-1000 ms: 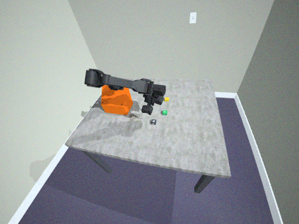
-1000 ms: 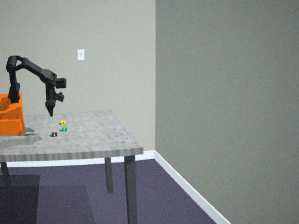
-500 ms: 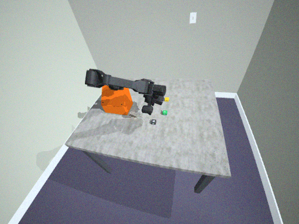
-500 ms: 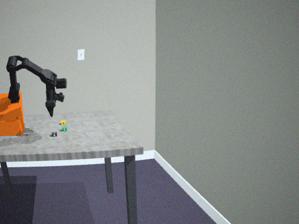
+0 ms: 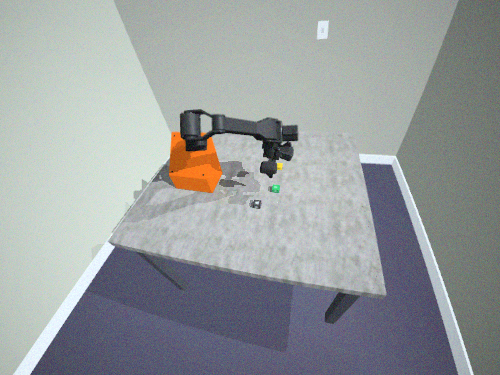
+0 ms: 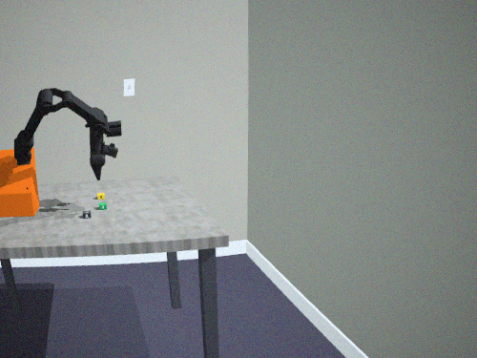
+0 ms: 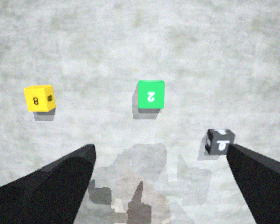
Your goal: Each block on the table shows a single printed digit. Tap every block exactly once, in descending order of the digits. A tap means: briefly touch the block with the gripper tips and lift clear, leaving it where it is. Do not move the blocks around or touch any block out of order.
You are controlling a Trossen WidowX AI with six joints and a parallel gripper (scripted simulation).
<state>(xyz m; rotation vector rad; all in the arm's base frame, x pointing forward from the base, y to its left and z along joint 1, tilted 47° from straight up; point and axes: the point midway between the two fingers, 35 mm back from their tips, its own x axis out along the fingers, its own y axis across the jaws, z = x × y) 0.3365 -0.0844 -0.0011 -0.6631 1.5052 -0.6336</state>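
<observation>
Right now my gripper tip is 16 cm to the right of the yellow block and 12 cm above it. Round my gripper tip: dark grey block: 6 cm behind, 10 cm to the right, 12 cm below; green block: 1 cm ahead, 12 cm below.
</observation>
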